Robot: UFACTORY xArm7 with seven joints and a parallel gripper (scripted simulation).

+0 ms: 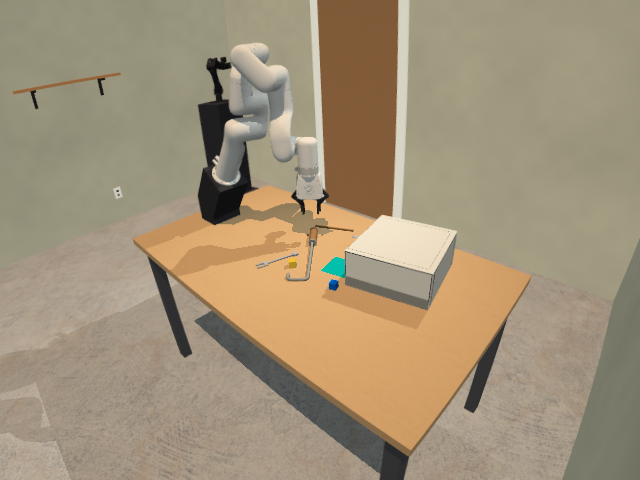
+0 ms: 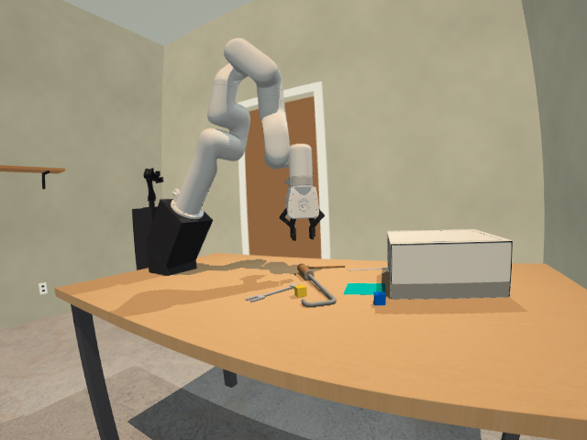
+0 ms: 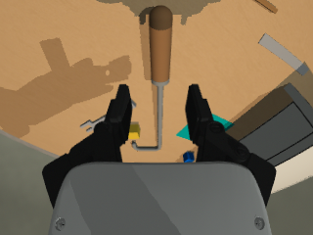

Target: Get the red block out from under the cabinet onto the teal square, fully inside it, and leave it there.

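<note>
Right now my hand is 2 cm short of the thin wooden stick, 13 cm to the right of it and 14 cm above it. Also, from my hand: grey fork-like tool: 2 cm behind, 20 cm to the right, 14 cm below; then yellow block: 5 cm ahead, 20 cm to the right, 13 cm below; then grey rod: 20 cm ahead, 12 cm to the left, 14 cm below.
</note>
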